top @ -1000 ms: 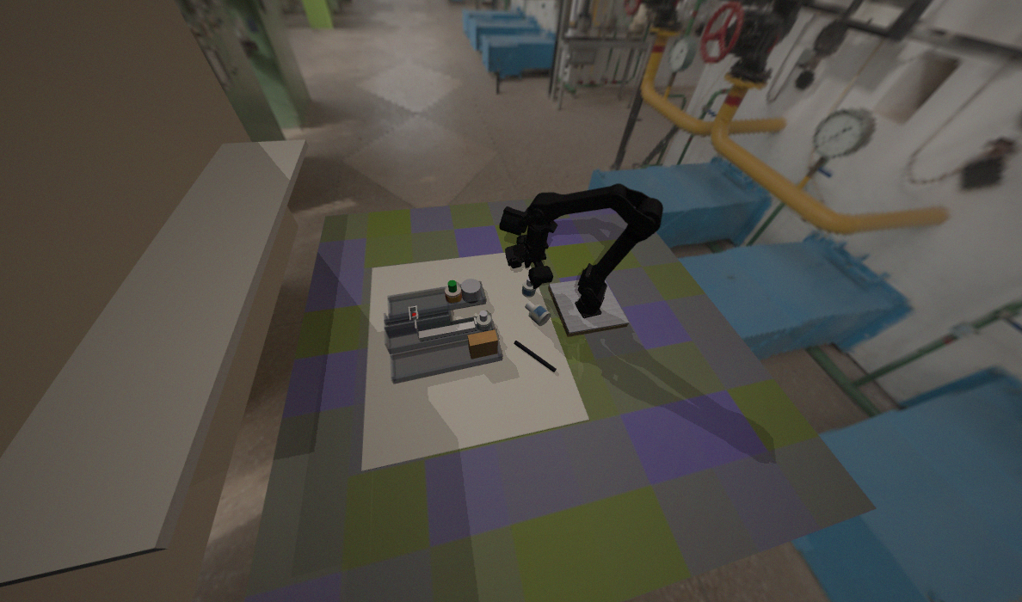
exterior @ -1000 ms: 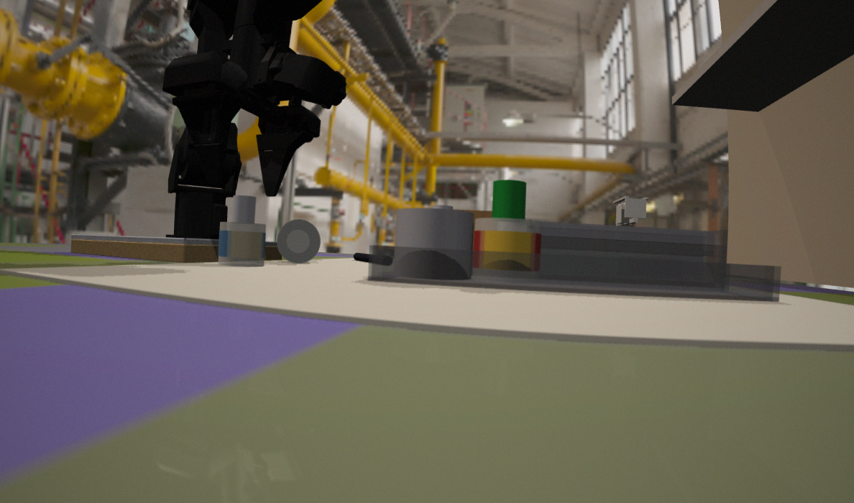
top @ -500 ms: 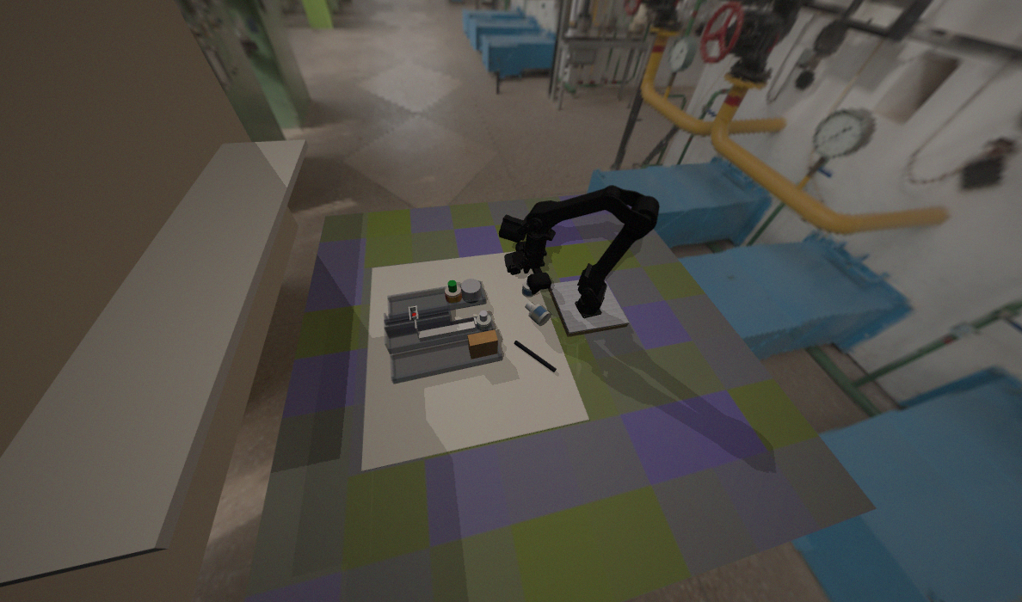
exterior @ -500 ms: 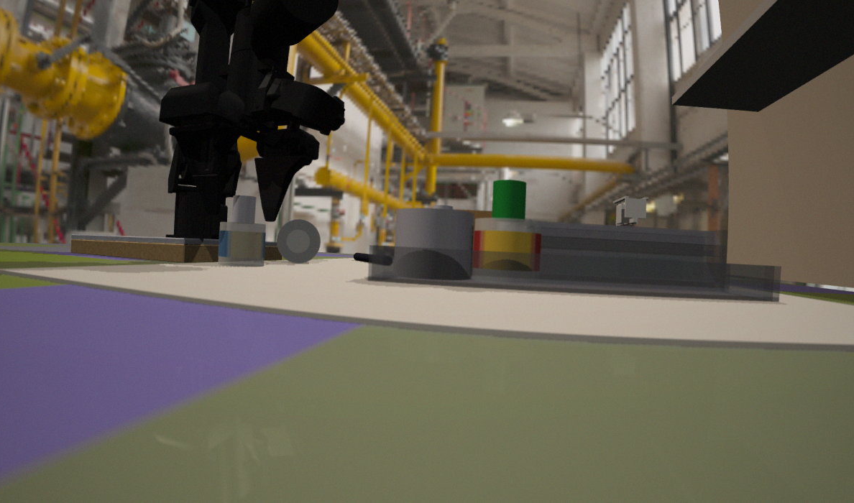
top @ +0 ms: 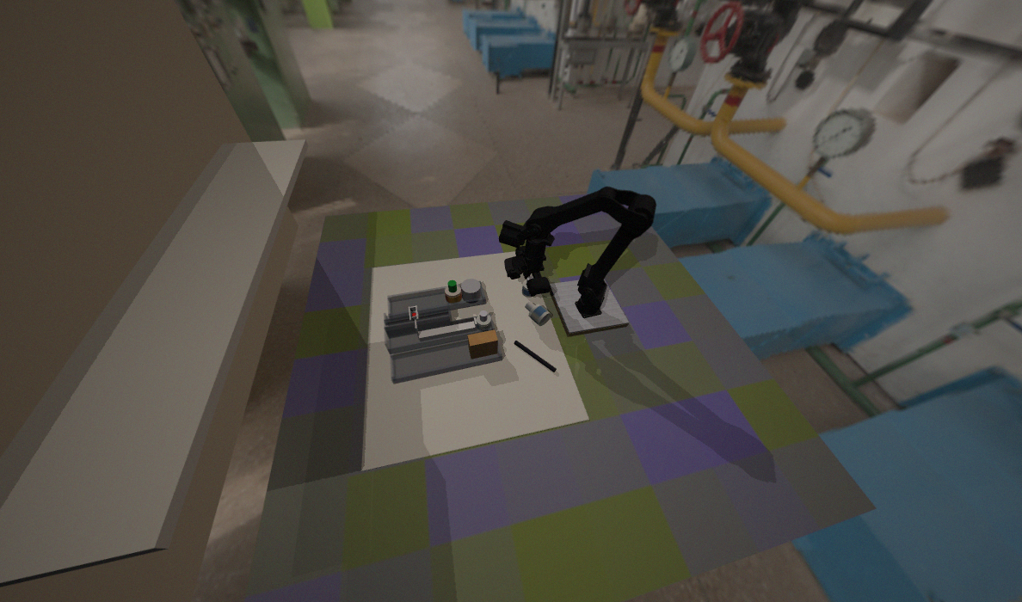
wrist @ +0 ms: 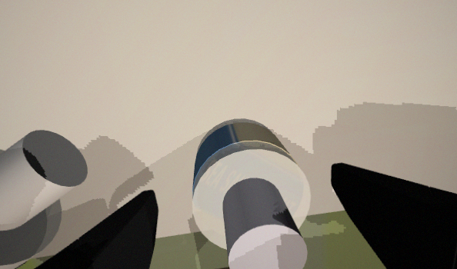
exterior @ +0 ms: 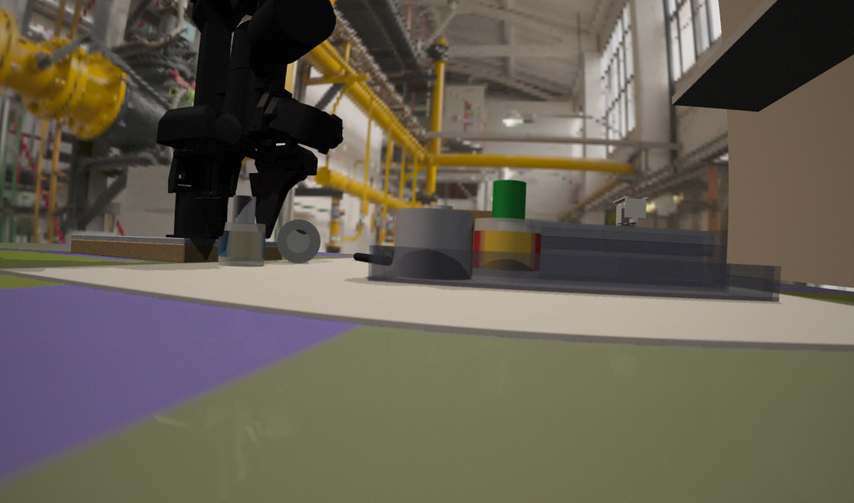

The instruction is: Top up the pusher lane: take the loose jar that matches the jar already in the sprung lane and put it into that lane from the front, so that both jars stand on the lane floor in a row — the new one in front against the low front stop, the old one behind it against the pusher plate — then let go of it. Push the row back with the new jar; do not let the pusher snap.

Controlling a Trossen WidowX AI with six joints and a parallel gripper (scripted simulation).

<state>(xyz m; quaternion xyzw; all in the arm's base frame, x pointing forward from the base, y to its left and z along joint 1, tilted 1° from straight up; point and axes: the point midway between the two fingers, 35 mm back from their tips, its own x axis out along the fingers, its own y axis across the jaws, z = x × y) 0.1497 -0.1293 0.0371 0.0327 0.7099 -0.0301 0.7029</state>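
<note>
Right now my gripper tip is 200 mm short of the brown box, 170 mm to the right of it and 10 mm below it. Also, from my gripper tip: red mark: 360 mm ahead, 50 mm to the left, 40 mm above; then black rod: 230 mm to the left, 70 mm ahead, 20 mm below; then grey cylinder: 190 mm ahead, 30 mm to the right.
</note>
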